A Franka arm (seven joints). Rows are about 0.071 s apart.
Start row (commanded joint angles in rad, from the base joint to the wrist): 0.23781, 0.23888, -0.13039, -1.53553, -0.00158, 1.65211, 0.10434
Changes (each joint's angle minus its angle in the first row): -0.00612, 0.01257, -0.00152, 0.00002, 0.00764, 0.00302, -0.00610; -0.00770, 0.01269, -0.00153, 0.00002, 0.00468, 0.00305, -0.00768; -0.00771, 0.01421, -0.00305, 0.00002, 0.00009, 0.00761, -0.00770; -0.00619, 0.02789, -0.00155, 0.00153, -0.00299, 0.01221, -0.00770; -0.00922, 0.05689, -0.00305, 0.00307, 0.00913, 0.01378, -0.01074; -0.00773, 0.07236, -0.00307, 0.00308, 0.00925, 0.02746, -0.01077; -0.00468, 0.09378, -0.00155, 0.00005, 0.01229, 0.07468, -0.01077
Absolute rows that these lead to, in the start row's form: 0.23169, 0.25145, -0.13191, -1.53551, 0.00606, 1.65513, 0.09824; 0.23011, 0.25157, -0.13192, -1.53551, 0.00310, 1.65516, 0.09666; 0.23010, 0.25309, -0.13344, -1.53551, -0.00149, 1.65972, 0.09664; 0.23162, 0.26677, -0.13194, -1.53400, -0.00457, 1.66432, 0.09664; 0.22859, 0.29577, -0.13344, -1.53246, 0.00755, 1.66589, 0.09360; 0.23008, 0.31124, -0.13346, -1.53245, 0.00767, 1.67957, 0.09357; 0.23313, 0.33266, -0.13194, -1.53548, 0.01071, 1.72679, 0.09357
